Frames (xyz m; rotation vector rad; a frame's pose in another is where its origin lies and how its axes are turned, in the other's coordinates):
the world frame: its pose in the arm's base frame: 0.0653 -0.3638 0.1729 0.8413 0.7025 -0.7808
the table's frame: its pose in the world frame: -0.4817 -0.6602 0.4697 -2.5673 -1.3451 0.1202
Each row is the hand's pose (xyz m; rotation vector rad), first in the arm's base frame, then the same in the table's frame.
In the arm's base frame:
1: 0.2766 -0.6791 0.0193 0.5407 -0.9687 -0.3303
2: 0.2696 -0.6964 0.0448 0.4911 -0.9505 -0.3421
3: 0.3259 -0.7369 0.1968 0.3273 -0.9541 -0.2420
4: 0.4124 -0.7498 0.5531 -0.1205 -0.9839 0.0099
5: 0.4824 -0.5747 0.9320 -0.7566 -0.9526 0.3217
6: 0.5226 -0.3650 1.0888 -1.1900 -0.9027 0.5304
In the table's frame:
1: 0.9798 0.3571 0.1844 2.0528 -0.4245 -1.4419
2: 0.9671 0.3381 0.1626 2.0146 -0.3895 -1.4216
3: 0.9970 0.1991 0.0748 1.8693 -0.4573 -1.3105
4: 1.0344 -0.1456 -0.0451 1.4429 -0.6184 -1.0602
5: 1.0800 -0.5627 0.0106 0.8384 -0.7274 -0.7176
6: 1.1298 -0.7742 0.1621 0.4209 -0.7686 -0.4907

